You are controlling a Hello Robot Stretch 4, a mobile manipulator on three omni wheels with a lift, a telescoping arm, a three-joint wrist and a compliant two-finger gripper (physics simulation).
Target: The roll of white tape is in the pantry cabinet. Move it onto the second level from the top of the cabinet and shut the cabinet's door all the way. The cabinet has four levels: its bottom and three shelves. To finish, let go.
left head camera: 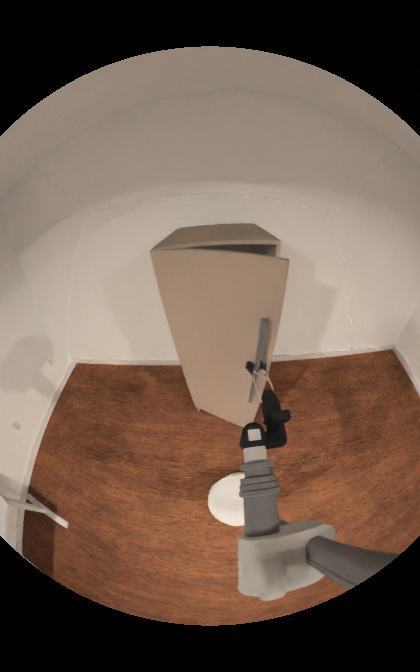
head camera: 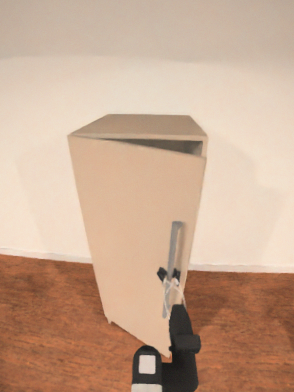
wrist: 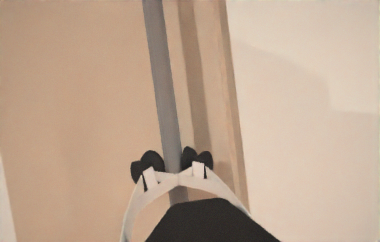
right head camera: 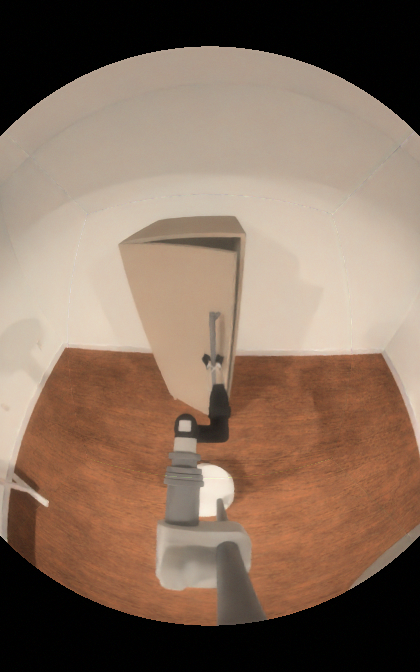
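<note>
The tan pantry cabinet stands upright against the back wall. Its door is ajar, hinged at the left, with a dark gap along the top and right side. The long grey handle runs upright near the door's free edge. My gripper is shut on the handle, with one black fingertip on each side of it, at its lower half. The shelves and the roll of white tape are hidden behind the door.
A white round disc lies on the wooden floor, partly under my arm. A pale, thin-legged thing stands at the far left. The back wall is right behind the cabinet, and side walls rise at left and right.
</note>
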